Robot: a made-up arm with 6 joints. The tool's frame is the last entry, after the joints. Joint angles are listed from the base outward.
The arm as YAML. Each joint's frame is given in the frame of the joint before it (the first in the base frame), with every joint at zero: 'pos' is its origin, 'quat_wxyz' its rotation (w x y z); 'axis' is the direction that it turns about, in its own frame. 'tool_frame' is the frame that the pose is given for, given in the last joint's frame.
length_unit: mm
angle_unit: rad
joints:
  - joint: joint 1
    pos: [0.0, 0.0, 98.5]
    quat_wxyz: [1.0, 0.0, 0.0, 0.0]
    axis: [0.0, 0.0, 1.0]
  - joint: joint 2
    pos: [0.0, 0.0, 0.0]
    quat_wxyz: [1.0, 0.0, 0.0, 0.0]
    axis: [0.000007, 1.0, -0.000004]
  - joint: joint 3
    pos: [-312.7, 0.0, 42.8]
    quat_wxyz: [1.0, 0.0, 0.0, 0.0]
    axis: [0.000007, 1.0, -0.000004]
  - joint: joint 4
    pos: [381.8, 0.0, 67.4]
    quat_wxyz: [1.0, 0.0, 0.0, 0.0]
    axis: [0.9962, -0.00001, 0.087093]
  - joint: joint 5
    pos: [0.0, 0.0, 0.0]
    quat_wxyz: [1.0, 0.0, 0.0, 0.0]
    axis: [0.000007, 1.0, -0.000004]
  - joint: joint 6
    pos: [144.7, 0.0, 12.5]
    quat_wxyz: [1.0, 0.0, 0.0, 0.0]
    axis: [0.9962, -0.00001, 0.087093]
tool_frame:
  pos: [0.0, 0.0, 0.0]
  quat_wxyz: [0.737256, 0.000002, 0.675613, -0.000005]
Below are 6 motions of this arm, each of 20 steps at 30 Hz.
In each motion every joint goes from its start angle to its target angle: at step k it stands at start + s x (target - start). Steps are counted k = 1, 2, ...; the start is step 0. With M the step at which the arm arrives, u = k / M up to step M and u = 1 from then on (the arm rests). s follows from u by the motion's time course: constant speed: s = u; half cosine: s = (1 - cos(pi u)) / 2; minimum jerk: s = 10 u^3 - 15 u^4 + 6 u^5.
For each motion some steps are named. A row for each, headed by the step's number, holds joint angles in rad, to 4 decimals.
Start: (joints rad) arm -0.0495 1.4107 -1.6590 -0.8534 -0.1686 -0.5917
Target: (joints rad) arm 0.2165 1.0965 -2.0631 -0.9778 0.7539 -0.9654
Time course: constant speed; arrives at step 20
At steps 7, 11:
7: 0.0436 1.3007 -1.8004 -0.8969 0.1543 -0.7225
11: 0.0968 1.2379 -1.8813 -0.9218 0.3388 -0.7972

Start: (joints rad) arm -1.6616 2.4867 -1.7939 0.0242 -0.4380 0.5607
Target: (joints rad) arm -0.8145 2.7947 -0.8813 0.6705 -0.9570 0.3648
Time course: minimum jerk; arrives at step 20
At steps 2, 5, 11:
2: -1.6543 2.4893 -1.7861 0.0297 -0.4424 0.5590
5: -1.5739 2.5186 -1.6994 0.0911 -0.4917 0.5404
11: -1.1592 2.6694 -1.2526 0.4075 -0.7458 0.4445

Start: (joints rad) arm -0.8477 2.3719 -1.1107 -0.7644 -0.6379 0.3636
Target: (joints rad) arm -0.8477 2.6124 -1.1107 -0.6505 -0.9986 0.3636
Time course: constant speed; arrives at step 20
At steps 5, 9, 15, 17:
5: -0.8477 2.4320 -1.1107 -0.7359 -0.7281 0.3636
9: -0.8477 2.4801 -1.1107 -0.7131 -0.8002 0.3636
15: -0.8477 2.5523 -1.1107 -0.6790 -0.9084 0.3636
17: -0.8477 2.5763 -1.1107 -0.6676 -0.9445 0.3636

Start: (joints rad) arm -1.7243 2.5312 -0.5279 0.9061 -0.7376 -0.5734
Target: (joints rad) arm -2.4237 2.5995 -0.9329 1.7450 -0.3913 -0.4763
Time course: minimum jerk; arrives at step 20
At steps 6, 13, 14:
6: -1.8384 2.5423 -0.5939 1.0429 -0.6811 -0.5576
13: -2.2592 2.5834 -0.8377 1.5477 -0.4727 -0.4991
14: -2.3096 2.5884 -0.8669 1.6082 -0.4478 -0.4921

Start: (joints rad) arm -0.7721 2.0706 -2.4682 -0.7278 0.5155 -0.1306
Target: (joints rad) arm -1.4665 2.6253 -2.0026 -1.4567 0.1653 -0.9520
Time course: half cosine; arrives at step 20
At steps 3, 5, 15, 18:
3: -0.8099 2.1008 -2.4428 -0.7675 0.4964 -0.1754
5: -0.8738 2.1518 -2.4000 -0.8345 0.4642 -0.2509
15: -1.3648 2.5441 -2.0708 -1.3500 0.2166 -0.8317
18: -1.4495 2.6117 -2.0140 -1.4389 0.1739 -0.9319

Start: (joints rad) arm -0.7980 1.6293 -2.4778 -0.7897 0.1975 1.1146
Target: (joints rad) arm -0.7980 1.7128 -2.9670 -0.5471 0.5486 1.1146
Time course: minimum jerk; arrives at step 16
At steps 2, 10, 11, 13, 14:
2: -0.7980 1.6306 -2.4857 -0.7858 0.2031 1.1146
10: -0.7980 1.6898 -2.8324 -0.6139 0.4520 1.1146
11: -0.7980 1.6978 -2.8789 -0.5908 0.4854 1.1146
13: -0.7980 1.7087 -2.9431 -0.5589 0.5315 1.1146
14: -0.7980 1.7115 -2.9591 -0.5510 0.5430 1.1146

